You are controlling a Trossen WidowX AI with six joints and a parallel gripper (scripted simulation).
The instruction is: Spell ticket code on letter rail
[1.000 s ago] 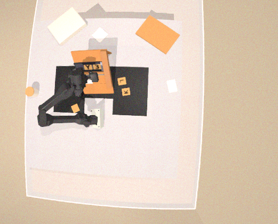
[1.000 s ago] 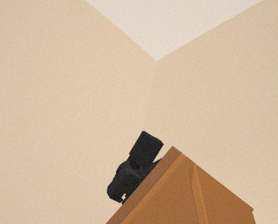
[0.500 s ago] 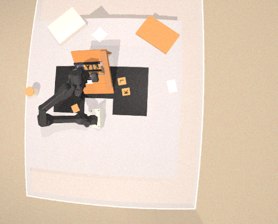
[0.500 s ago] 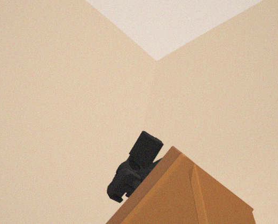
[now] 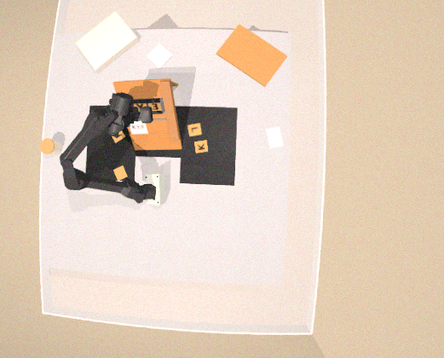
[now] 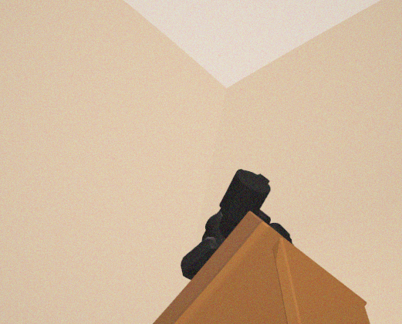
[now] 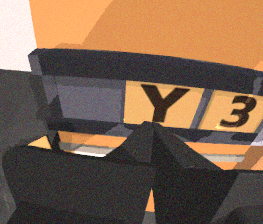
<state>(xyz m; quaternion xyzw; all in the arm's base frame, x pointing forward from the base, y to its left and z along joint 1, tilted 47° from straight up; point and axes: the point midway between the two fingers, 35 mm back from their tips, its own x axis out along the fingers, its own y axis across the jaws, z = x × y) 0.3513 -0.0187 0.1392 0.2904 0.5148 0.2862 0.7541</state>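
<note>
Now: the k tile 270 mm to the right of my gripper tip, 200 mm below it and 90 mm behind it. Round my gripper tip: f tile 200 mm below, 160 mm to the left, 90 mm behind; black mat 210 mm below, 140 mm behind, 60 mm to the right; white ticket 110 mm below, 50 mm behind, 20 mm to the left.
</note>
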